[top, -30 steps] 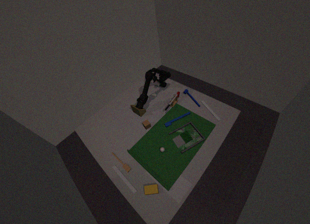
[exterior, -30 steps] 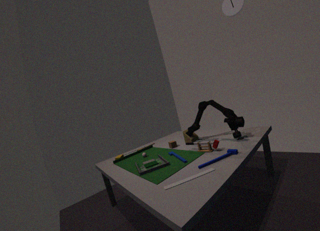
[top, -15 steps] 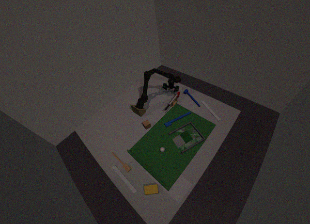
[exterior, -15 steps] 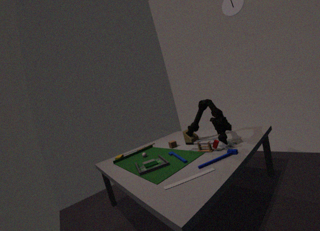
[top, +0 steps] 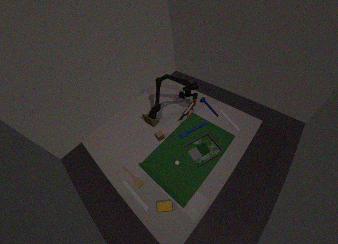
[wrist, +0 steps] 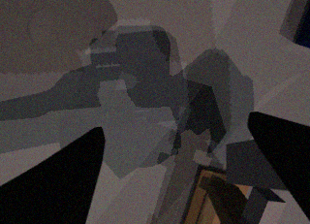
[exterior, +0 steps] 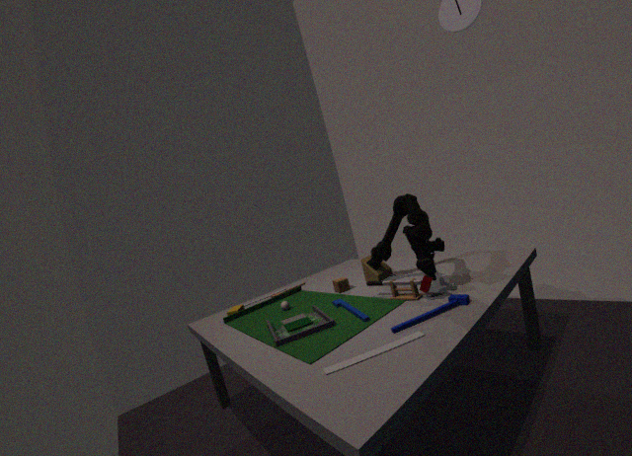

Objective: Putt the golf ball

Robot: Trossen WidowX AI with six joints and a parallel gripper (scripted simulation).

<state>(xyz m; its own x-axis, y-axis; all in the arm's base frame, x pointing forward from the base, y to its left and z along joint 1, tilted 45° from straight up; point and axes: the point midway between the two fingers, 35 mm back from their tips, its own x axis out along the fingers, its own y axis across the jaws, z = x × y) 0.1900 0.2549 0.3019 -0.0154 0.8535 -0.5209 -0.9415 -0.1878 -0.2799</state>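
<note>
Right now the red putter is 70 mm ahead of my gripper tip and 130 mm to the right of it. Round my gripper tip: wooden stand (70 mm ahead, 110 mm to the right, 30 mm below); then blue putter (210 mm ahead, 60 mm to the left, 50 mm below); then brown cube (10 mm behind, 510 mm to the right, 30 mm below).
</note>
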